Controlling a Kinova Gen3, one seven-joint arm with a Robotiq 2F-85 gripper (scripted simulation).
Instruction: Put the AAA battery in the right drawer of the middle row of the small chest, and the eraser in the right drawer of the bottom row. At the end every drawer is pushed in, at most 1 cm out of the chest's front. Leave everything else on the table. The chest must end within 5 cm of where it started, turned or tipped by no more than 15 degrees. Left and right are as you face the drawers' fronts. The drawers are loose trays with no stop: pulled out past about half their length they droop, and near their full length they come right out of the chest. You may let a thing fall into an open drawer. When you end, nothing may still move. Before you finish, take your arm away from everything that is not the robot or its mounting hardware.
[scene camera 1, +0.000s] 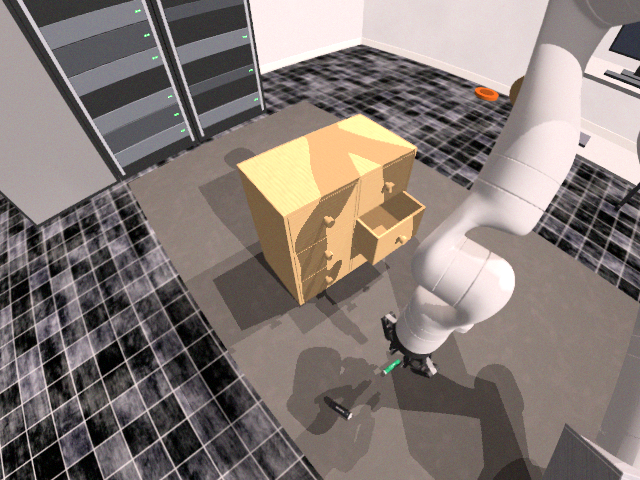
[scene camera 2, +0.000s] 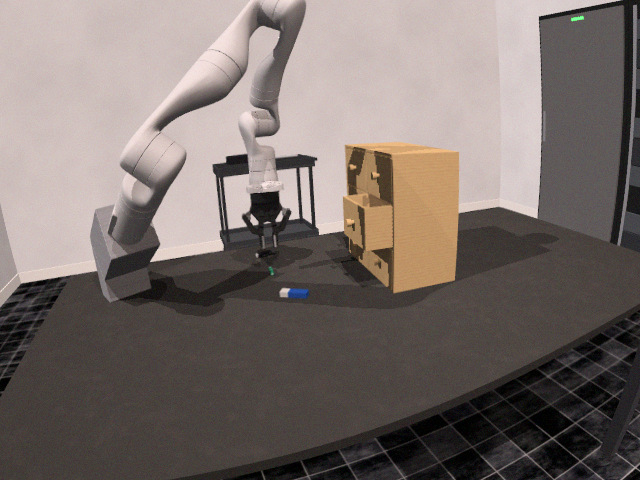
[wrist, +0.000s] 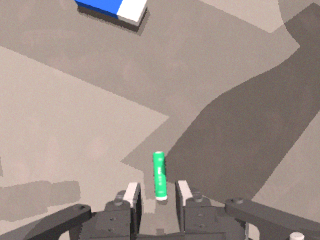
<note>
In view: the gripper (scene camera 2: 269, 247).
The gripper shows as well in scene camera 1 (scene camera 1: 398, 357) and in the wrist view (wrist: 158, 196).
</note>
